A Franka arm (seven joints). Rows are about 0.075 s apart.
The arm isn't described. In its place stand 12 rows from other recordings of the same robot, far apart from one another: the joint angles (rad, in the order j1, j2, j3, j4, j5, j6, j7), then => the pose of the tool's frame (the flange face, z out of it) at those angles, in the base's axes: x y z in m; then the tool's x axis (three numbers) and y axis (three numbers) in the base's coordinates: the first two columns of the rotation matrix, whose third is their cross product.
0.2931, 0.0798, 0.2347, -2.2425, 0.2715, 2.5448, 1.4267 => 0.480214 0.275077 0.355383 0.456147 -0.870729 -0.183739 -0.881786 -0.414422 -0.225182
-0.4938, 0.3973, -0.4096, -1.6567, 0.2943, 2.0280, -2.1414 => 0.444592 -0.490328 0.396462 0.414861 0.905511 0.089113 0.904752 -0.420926 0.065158
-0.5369, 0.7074, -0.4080, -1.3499, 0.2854, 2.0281, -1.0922 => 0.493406 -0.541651 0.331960 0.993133 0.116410 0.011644 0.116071 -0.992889 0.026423
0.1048, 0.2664, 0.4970, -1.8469, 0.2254, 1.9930, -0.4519 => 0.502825 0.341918 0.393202 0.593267 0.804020 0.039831 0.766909 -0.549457 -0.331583
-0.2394, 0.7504, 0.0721, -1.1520, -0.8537, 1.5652, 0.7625 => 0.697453 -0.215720 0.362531 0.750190 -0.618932 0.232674 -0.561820 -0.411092 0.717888
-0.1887, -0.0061, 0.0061, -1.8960, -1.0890, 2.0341, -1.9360 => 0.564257 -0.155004 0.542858 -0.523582 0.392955 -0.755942 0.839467 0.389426 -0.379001
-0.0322, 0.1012, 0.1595, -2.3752, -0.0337, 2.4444, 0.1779 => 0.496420 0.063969 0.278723 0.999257 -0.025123 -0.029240 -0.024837 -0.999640 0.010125
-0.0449, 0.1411, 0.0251, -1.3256, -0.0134, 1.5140, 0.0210 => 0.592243 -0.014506 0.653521 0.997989 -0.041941 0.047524 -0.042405 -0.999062 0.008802
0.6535, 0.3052, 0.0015, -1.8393, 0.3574, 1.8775, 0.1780 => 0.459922 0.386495 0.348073 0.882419 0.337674 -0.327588 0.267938 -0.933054 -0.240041
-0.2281, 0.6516, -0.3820, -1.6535, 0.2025, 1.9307, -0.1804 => 0.549487 -0.338582 0.229907 0.830802 -0.454840 -0.320763 -0.475968 -0.879349 0.014115
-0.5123, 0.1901, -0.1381, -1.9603, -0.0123, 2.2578, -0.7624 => 0.483929 -0.364854 0.390542 0.990666 0.125372 0.053511 0.119518 -0.987649 0.101313
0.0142, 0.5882, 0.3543, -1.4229, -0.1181, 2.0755, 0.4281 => 0.690004 0.207124 0.379290 0.995612 -0.075480 0.055321 -0.068492 -0.990545 -0.118864
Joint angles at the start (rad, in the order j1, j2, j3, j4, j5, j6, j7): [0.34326 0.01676 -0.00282 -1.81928 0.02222 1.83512 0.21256]
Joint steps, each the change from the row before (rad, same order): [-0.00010 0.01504 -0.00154 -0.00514 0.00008 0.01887 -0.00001]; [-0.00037 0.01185 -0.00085 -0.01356 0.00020 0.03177 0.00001]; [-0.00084 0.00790 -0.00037 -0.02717 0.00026 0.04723 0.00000]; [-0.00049 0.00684 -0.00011 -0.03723 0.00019 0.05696 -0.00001]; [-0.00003 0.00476 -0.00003 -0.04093 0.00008 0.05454 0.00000]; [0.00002 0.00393 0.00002 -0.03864 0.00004 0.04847 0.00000]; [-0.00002 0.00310 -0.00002 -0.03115 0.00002 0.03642 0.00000]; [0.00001 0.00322 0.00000 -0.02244 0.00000 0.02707 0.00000]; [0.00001 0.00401 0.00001 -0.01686 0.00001 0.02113 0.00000]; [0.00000 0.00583 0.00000 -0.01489 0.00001 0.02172 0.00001]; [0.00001 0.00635 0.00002 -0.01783 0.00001 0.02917 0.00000]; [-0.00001 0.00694 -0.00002 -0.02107 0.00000 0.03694 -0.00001]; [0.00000 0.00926 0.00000 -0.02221 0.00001 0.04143 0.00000]
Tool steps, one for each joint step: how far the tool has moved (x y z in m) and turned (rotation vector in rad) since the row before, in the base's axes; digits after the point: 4 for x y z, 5 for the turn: [0.0042 0.0005 -0.0094 -0.00056 0.00120 -0.00205]; [0.0036 0.0005 -0.0105 0.00201 -0.00603 -0.00196]; [0.0023 0.0000 -0.0134 0.00387 -0.01152 -0.00230]; [0.0009 -0.0002 -0.0166 0.00393 -0.01227 -0.00187]; [-0.0011 -0.0006 -0.0173 0.00248 -0.00849 -0.00124]; [-0.0021 -0.0009 -0.0161 0.00149 -0.00572 -0.00098]; [-0.0024 -0.0010 -0.0130 0.00033 -0.00217 -0.00079]; [-0.0018 -0.0007 -0.0098 0.00015 -0.00143 -0.00053]; [-0.0013 -0.0005 -0.0081 -0.00017 -0.00033 -0.00040]; [-0.0009 -0.0004 -0.0082 0.00005 -0.00104 -0.00043]; [-0.0010 -0.0004 -0.0090 0.00126 -0.00484 -0.00053]; [-0.0012 -0.0006 -0.0100 0.00243 -0.00860 -0.00071]; [-0.0013 -0.0006 -0.0113 0.00269 -0.00960 -0.00076]
